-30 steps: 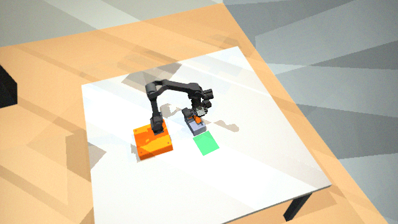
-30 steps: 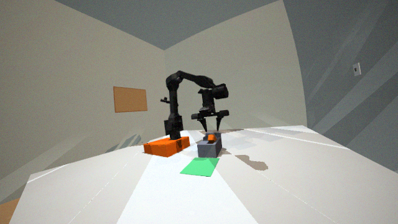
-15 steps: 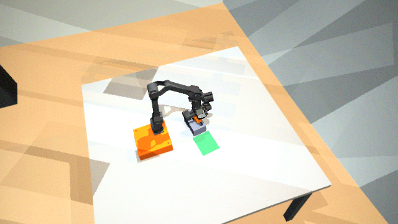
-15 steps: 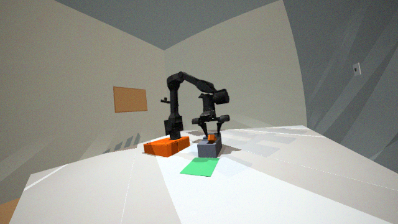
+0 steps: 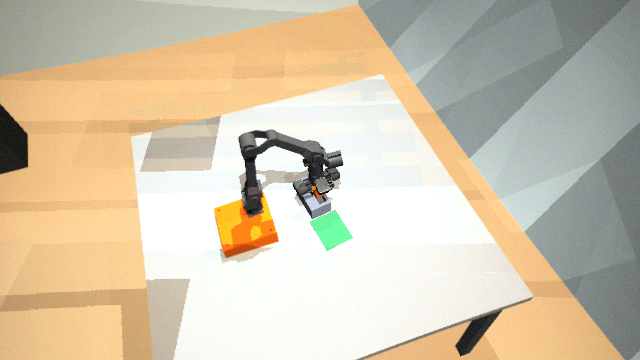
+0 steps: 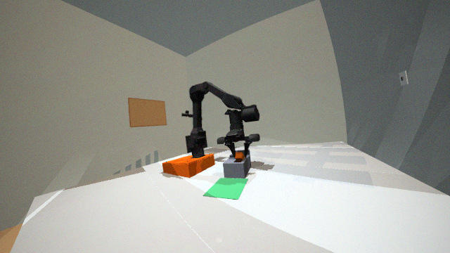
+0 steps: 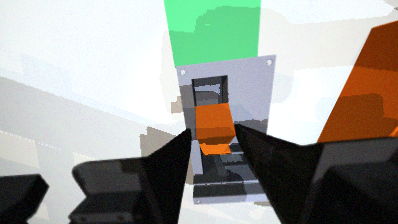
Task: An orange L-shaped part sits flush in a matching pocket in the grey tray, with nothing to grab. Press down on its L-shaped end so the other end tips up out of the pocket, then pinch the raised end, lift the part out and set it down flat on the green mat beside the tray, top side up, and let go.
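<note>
The green mat is 150 mm to the right of my gripper tip and 80 mm below it. From my gripper tip the other things lie so: orange L-shaped part (20 mm behind, 30 mm to the left, 30 mm below).
</note>
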